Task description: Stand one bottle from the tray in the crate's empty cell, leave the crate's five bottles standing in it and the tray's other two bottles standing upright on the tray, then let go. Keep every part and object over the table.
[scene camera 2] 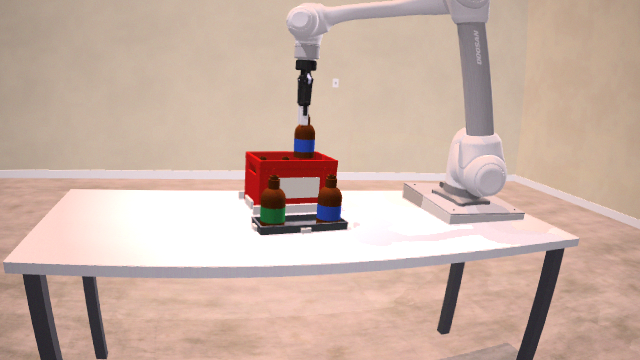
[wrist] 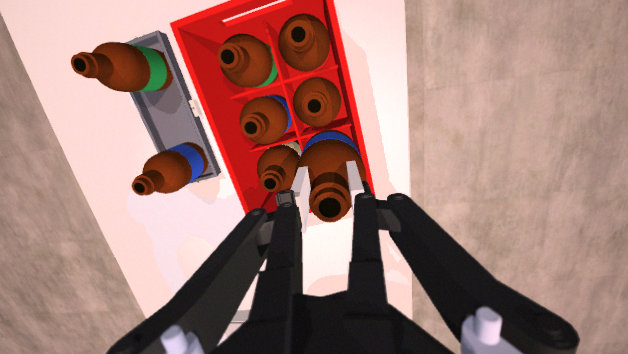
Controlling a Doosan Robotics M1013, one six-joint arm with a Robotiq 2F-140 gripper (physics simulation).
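Seen in the pictures: gripper, fingertip midpoint: (scene camera 2: pixel 302 124) (wrist: pixel 328 178); arm's base, origin of the base link: (scene camera 2: pixel 460 198).
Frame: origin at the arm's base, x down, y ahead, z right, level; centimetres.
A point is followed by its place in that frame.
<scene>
My gripper (scene camera 2: pixel 304 117) @[y 57.2, x -23.4, z 26.4 cm] (wrist: pixel 328 178) @[y 57.2, x -23.4, z 26.4 cm] is shut on the neck of a brown bottle with a blue label (scene camera 2: pixel 304 141) @[y 57.5, x -17.8, z 22.8 cm] (wrist: pixel 331 159) @[y 58.6, x -22.8, z 27.1 cm]. The bottle hangs upright, its base at about the rim of the red crate (scene camera 2: pixel 257 180) @[y 76.8, x -6.1, z 15.4 cm] (wrist: pixel 202 85) @[y 69.6, x -12.1, z 13.6 cm], at the crate's right end in the scene view. In the wrist view it covers the corner cell beneath it. Five bottles stand in the crate's other cells, among them one with a green label (wrist: pixel 246 62) @[y 70.7, x -9.5, z 19.2 cm]. A green-labelled bottle (scene camera 2: pixel 273 202) @[y 78.7, x -4.4, z -5.1 cm] (wrist: pixel 125 67) @[y 76.5, x -6.8, z 1.0 cm] and a blue-labelled bottle (scene camera 2: pixel 329 200) @[y 61.4, x -4.4, z -6.2 cm] (wrist: pixel 172 167) @[y 60.4, x -6.4, z 0.0 cm] stand upright at the two ends of the dark tray (scene camera 2: pixel 300 229) @[y 70.9, x 3.5, z -7.4 cm] (wrist: pixel 172 122) @[y 67.7, x 4.1, z -3.1 cm].
The crate and tray stand on the white table (scene camera 2: pixel 150 225) @[y 113.8, x 4.7, z 7.2 cm], the tray in front of the crate in the scene view. The arm's base plate (scene camera 2: pixel 480 212) @[y 4.0, x 1.1, z -15.5 cm] is at the table's right. Small light blocks (scene camera 2: pixel 250 201) @[y 77.7, x 2.0, z 19.2 cm] sit along the crate's foot. Crate dividers (wrist: pixel 310 74) @[y 66.9, x -4.7, z 26.4 cm] separate the cells.
</scene>
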